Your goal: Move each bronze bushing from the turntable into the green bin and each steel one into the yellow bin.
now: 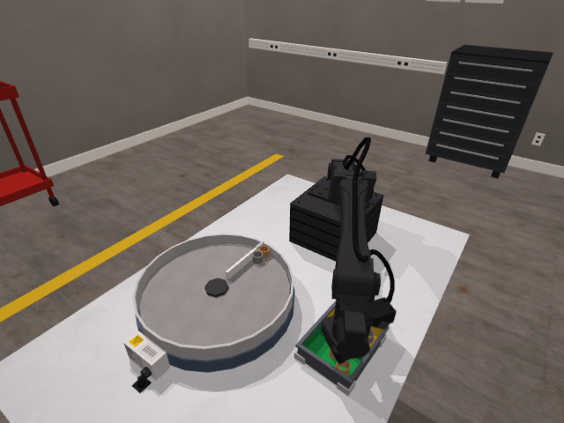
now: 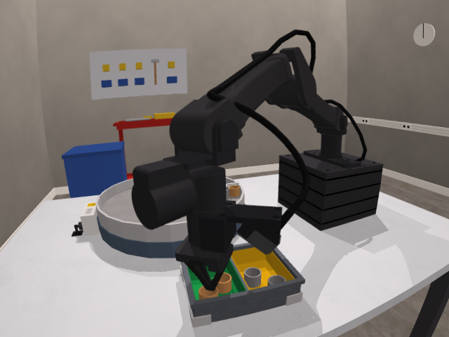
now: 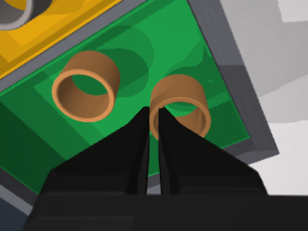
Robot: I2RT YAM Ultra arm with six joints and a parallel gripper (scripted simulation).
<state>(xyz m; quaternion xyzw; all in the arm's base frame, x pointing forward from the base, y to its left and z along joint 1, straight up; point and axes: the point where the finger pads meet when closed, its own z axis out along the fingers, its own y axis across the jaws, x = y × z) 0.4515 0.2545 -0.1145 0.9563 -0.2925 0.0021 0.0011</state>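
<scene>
Now: the green bin 3 cm below my hand, 2 cm to the right of it and 1 cm behind it. From my hand the other things lie so: dark grey tray: 6 cm behind, 2 cm to the right, 2 cm below; turntable: 37 cm to the right, 1 cm ahead, 1 cm above; yellow bin: 10 cm behind, 3 cm below, 2 cm to the right.
</scene>
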